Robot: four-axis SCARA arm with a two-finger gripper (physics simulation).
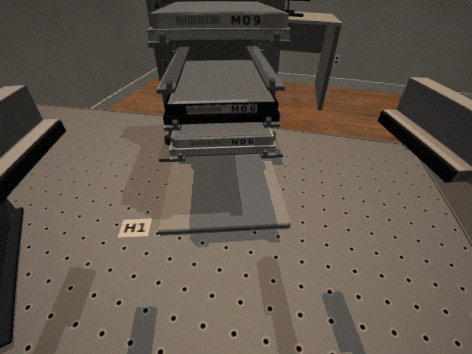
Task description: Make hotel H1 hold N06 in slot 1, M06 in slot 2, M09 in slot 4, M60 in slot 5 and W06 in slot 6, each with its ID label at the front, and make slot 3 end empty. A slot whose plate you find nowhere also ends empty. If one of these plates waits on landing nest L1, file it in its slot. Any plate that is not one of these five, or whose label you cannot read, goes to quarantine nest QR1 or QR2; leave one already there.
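My gripper (pixel 227 100) is open and empty, its two fingers wide apart at the left and right edges. Hotel H1 stands ahead, with its base plate (pixel 225 229) at the front. N06 (pixel 210 142) lies in the lowest slot, label at the front. M06 (pixel 222 112), a black plate with a grey top, lies in slot 2 just above it, label at the front. Above that, the slot 3 rails (pixel 175 72) hold no plate. M09 (pixel 220 21), pale grey, lies in slot 4, label at the front. Slots 5 and 6, M60 and W06 do not show.
The H1 tag (pixel 134 228) lies on the perforated deck (pixel 350 225) left of the hotel's base plate. A grey side table (pixel 327 65) stands on the wooden floor (pixel 350 112) behind at the right. A dark object (pixel 10 280) stands at the left edge.
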